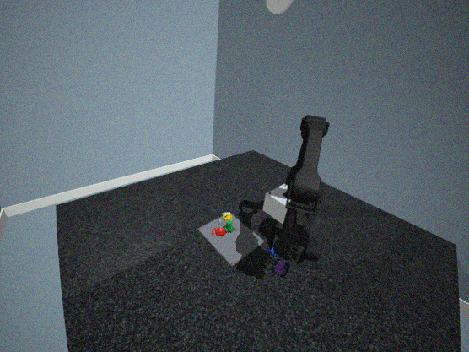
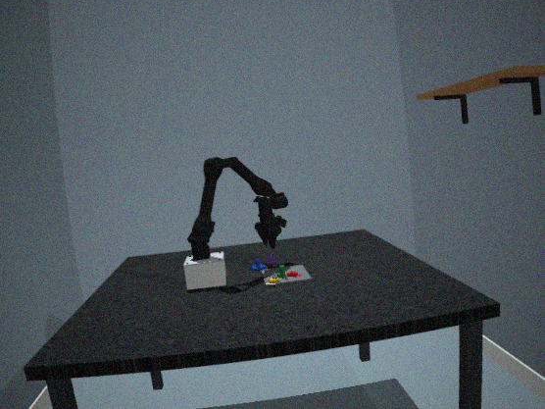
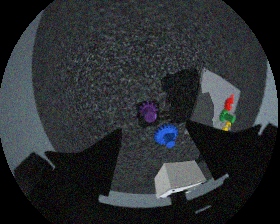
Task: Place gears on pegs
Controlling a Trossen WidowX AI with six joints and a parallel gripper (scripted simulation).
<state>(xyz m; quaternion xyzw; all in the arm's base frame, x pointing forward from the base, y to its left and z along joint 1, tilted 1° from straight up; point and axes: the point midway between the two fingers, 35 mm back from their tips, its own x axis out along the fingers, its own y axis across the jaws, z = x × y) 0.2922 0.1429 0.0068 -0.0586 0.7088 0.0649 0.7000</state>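
Now: gripper tip 6 cm above the purple gear. Also, from my gripper tip: blue gear: 6 cm below, 6 cm behind, 5 cm to the right; then red gear: 25 cm to the right, 6 cm below, 4 cm ahead; then green gear: 24 cm to the right, 5 cm below.
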